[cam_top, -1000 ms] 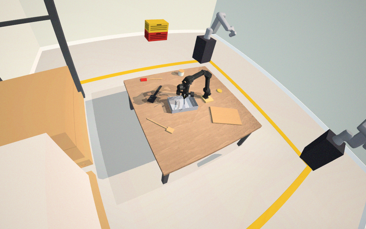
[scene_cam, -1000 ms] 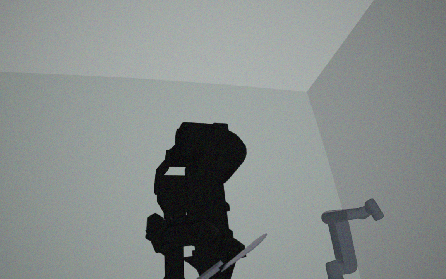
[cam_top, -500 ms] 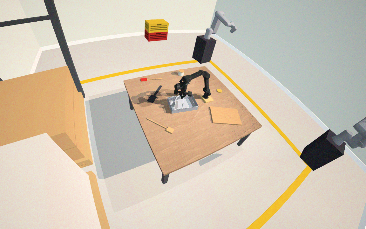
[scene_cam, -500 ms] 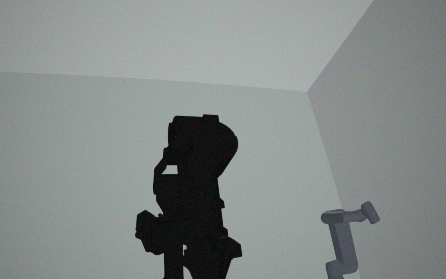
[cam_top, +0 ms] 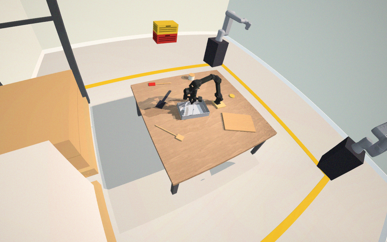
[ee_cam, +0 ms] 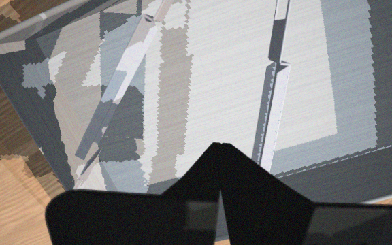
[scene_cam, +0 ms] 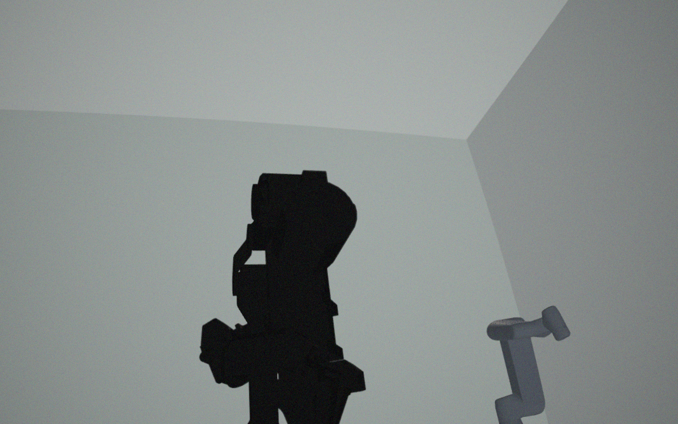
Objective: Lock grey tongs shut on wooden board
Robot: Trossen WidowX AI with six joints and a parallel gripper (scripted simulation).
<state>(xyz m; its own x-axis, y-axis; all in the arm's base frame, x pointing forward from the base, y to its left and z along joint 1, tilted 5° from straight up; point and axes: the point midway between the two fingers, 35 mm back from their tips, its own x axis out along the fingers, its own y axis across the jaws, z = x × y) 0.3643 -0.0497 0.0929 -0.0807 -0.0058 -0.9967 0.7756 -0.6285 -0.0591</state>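
Right now the toothed tong arm is 5 cm to the right of my gripper tip, 3 cm below it and 1 cm ahead of it. From my gripper tip the other things lie so: yellow piece: 7 cm behind, 5 cm to the right, 3 cm below; black spatula: 28 cm to the right, 16 cm ahead, 10 cm below; grey roasting tin: 7 cm below, 2 cm to the left, 2 cm behind.
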